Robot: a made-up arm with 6 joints.
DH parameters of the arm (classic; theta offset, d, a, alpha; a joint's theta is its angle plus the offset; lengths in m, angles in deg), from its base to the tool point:
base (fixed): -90 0.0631 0.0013 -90
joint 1: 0 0.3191 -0.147 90
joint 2: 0 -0.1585 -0.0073 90
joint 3: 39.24 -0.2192 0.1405 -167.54
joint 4: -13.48 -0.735 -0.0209 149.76
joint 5: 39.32 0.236 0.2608 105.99
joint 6: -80.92 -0.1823 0.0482 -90
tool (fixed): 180 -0.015 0 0
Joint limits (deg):
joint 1: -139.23..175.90
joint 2: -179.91..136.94
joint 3: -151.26..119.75
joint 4: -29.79..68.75
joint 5: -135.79..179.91
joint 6: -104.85..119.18
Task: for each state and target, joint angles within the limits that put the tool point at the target. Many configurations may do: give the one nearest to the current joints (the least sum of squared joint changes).
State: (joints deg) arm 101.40 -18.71 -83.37 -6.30 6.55 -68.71
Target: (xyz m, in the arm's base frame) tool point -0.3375 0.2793 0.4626
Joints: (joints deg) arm 80.60 -42.86 -99.62 8.15 -6.08 -68.86
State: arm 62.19 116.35 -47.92 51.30 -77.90 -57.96
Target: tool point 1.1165 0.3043 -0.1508
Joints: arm 68.12 131.60 -38.62 47.70 -71.43 -57.49
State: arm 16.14 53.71 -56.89 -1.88 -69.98 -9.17
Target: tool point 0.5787 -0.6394 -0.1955
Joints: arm 0.15 80.71 -49.98 2.93 -74.32 -6.77
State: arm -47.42 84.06 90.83 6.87 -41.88 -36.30
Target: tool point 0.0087 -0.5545 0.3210
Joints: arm -32.15 91.99 119.75 -2.93 -67.23 -47.97
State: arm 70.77 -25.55 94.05 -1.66 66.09 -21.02
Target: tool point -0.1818 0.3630 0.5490
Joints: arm 85.20 -42.44 96.18 -14.53 39.34 -10.71
